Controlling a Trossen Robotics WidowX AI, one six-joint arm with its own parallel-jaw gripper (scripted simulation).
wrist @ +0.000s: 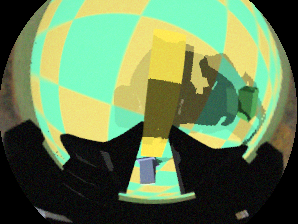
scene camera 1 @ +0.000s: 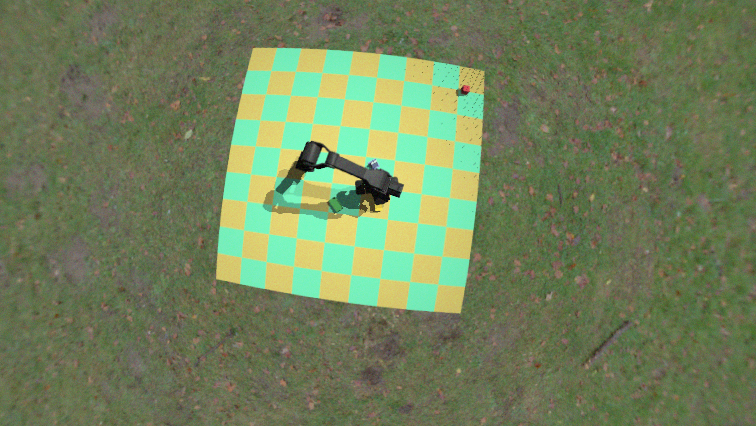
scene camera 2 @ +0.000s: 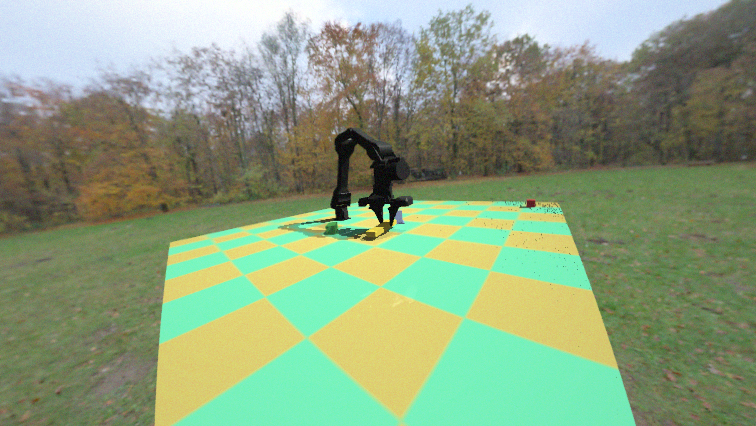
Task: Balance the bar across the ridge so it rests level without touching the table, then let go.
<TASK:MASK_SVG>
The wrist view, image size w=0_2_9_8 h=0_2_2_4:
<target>my gripper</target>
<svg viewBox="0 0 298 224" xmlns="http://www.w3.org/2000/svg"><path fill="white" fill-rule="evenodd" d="M3 141L13 176L32 205L72 221L45 217L51 224L246 224L274 192L285 171L282 152L269 143L259 145L257 156L249 164L242 157L249 145L208 147L172 125L168 139L180 194L196 193L196 198L141 204L122 201L118 194L125 194L144 139L144 121L106 143L61 133L61 144L69 153L63 169L57 167L51 153L41 144L44 133L31 119L5 131ZM246 209L246 213L249 214L249 216L243 217L242 220L241 218L237 220L238 217L235 216L235 213L238 214Z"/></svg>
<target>yellow bar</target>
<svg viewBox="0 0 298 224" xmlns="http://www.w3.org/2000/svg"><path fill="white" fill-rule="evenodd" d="M154 28L148 85L146 85L144 127L142 127L144 139L142 139L141 156L162 157L166 141L168 141L170 127L172 127L174 113L176 113L178 97L180 97L182 72L184 72L186 35L182 35L180 32Z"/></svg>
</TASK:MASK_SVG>
